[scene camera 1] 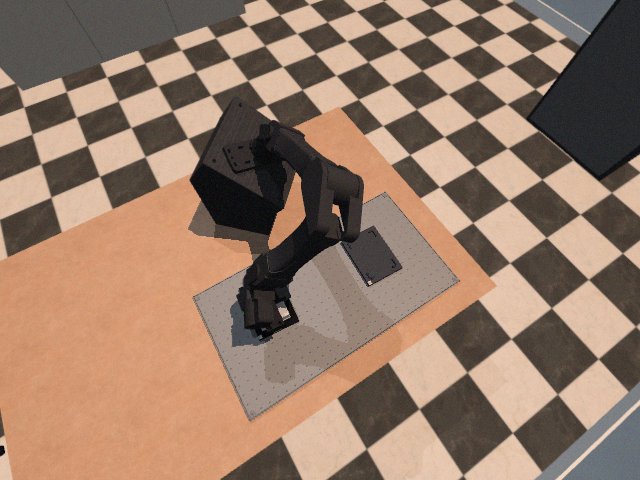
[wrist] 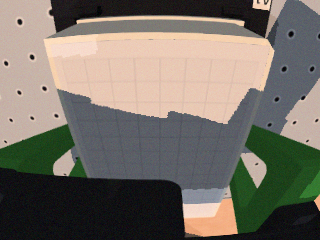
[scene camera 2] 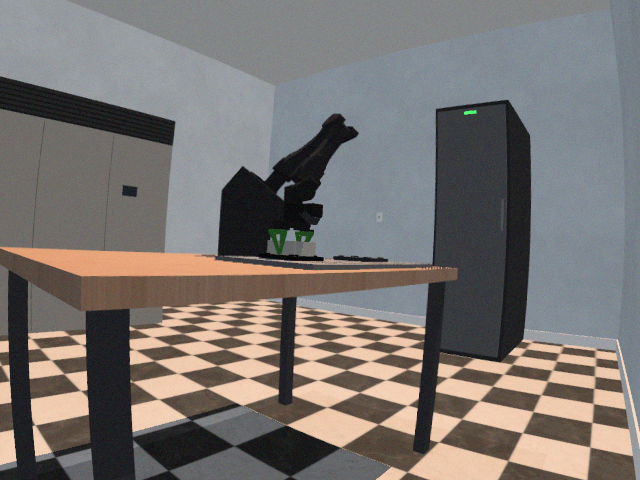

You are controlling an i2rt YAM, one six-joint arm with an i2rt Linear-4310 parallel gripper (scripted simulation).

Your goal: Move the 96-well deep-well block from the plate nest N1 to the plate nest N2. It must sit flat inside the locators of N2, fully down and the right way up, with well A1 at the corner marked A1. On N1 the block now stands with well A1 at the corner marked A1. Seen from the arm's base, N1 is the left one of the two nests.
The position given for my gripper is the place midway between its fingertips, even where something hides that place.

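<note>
My gripper point(scene camera 2: 290, 254) in sight. Gripper point(wrist: 159, 119) visible again. Deep-well block point(wrist: 170, 97). Plate nest N1 point(scene camera 1: 370, 253).
</note>
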